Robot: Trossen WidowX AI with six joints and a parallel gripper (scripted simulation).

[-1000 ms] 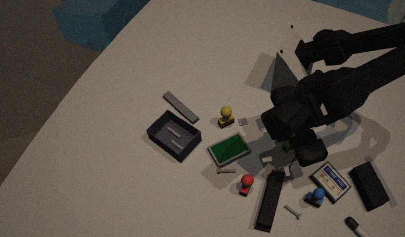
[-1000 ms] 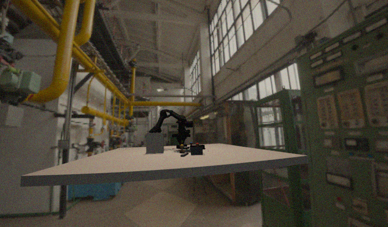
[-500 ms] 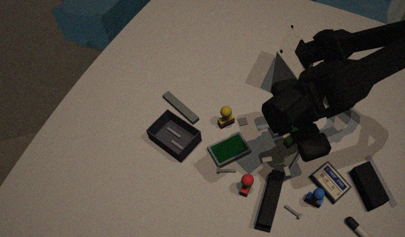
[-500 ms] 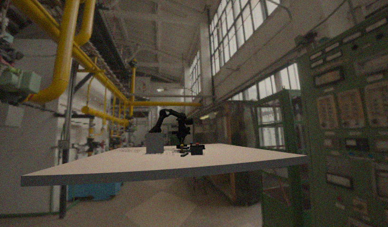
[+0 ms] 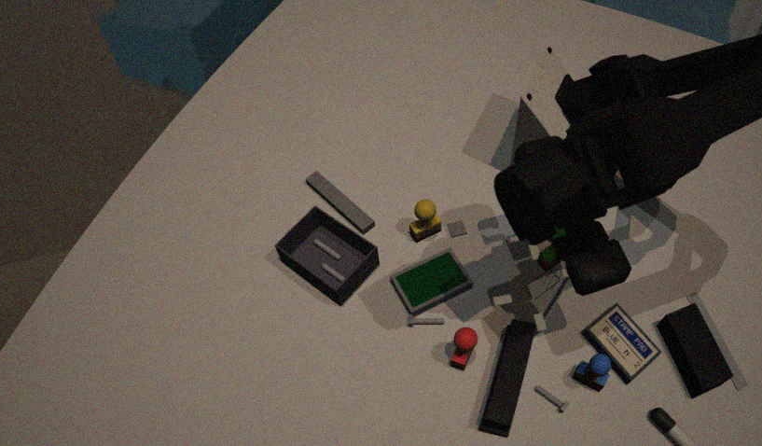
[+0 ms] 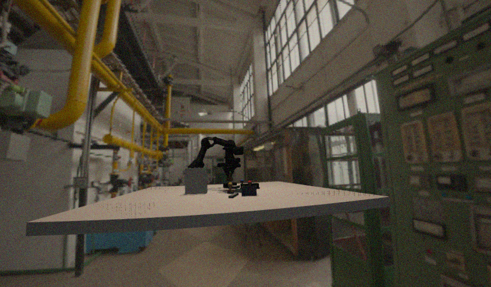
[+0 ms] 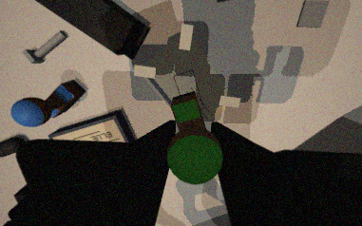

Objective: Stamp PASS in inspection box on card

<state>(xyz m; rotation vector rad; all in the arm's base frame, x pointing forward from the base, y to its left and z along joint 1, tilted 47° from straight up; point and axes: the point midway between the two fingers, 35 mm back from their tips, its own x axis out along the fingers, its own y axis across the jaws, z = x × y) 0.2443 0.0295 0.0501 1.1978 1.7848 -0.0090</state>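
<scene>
Now: the labelled stamp-pad tin 4 cm ahead of my gripper tip, 13 cm to the left of it and 8 cm below it. Also, from my gripper tip: blue stamp (10 cm ahead, 11 cm to the left, 7 cm below); green-knobbed stamp (right at my gripper tip); pale card (1 cm ahead, 9 cm below).
</scene>
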